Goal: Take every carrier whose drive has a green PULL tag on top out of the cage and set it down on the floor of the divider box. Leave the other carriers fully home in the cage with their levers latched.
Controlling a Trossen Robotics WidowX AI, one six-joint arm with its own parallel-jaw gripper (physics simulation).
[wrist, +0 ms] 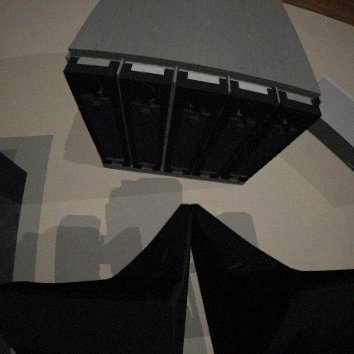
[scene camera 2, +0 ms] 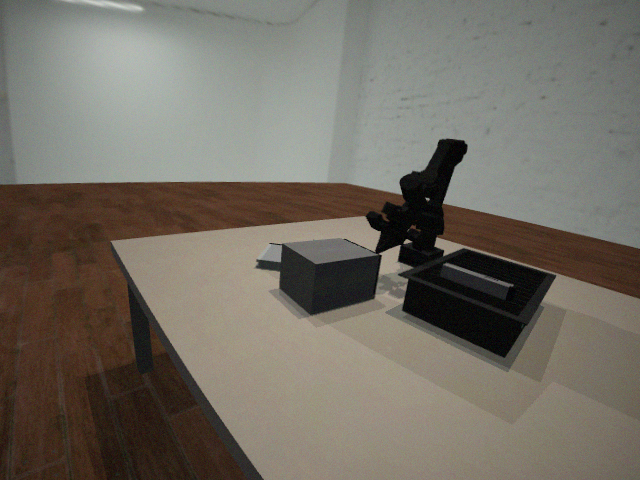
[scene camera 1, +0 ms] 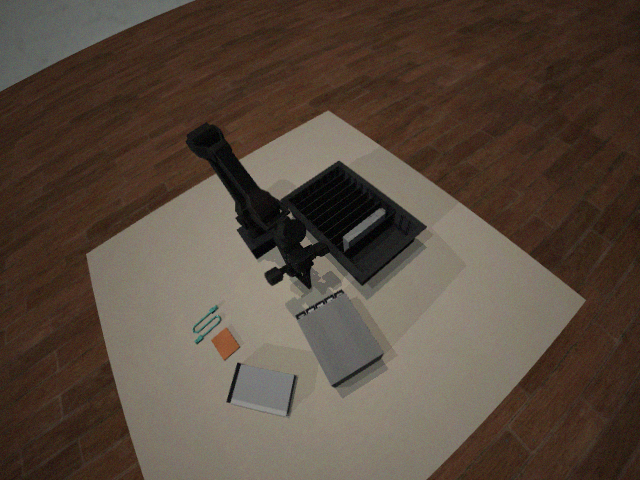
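Where they show: gripper, fingertip midpoint: [wrist: 188, 211] [scene camera 2: 376, 252] [scene camera 1: 309, 288]; arm's base, link origin: [scene camera 2: 425, 247] [scene camera 1: 256, 228].
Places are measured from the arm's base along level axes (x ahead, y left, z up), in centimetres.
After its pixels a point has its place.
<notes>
The grey cage [scene camera 1: 341, 338] @(z 5.8, x 48.1, y 1.3 cm) [scene camera 2: 330, 279] @(z 1.7, x 52.7, y 7.9 cm) [wrist: 195, 37] @(z 5.8, x 40.9, y 2.2 cm) stands on the table. In the wrist view its open front shows several dark upright carriers [wrist: 142, 112] @(z 3.3, x 36.9, y 5.1 cm) side by side, with white labels on their top front edges. Their levers are too dark to judge, and no green tag can be made out. My gripper [scene camera 1: 309, 286] @(z 3.2, x 31.1, y 2.6 cm) [scene camera 2: 379, 251] @(z 3.2, x 31.1, y 2.6 cm) [wrist: 188, 211] @(z 3.2, x 31.1, y 2.6 cm) is shut and empty, with its fingertips together in front of the cage, apart from it. The black divider box [scene camera 1: 372, 258] @(z -5.4, x 31.4, y 25.7 cm) [scene camera 2: 460, 316] @(z -1.4, x 35.7, y 30.5 cm) [wrist: 10, 220] @(z -4.8, x 31.6, y 16.7 cm) has thin slots; one long light-grey block [scene camera 1: 364, 229] @(z 4.8, x 26.0, y 26.5 cm) [scene camera 2: 478, 281] @(z 3.9, x 25.9, y 29.0 cm) stands in it.
A flat pale grey case [scene camera 1: 263, 388] @(z -3.3, x 45.0, y -23.1 cm) [scene camera 2: 269, 255] @(z -3.4, x 49.0, y -22.7 cm) [wrist: 341, 110] @(z -3.4, x 46.7, y -21.1 cm) with dark edges lies on the table [scene camera 1: 180, 413] @(z -6.0, x 36.9, y -47.8 cm) [scene camera 2: 330, 392] @(z -6.0, x 68.8, y 27.1 cm) beyond the cage. An orange square [scene camera 1: 225, 344] @(z -5.6, x 27.1, y -27.7 cm) and a teal cable [scene camera 1: 207, 325] @(z -5.7, x 18.0, y -30.5 cm) lie near it. The divider box is close beside the arm's base.
</notes>
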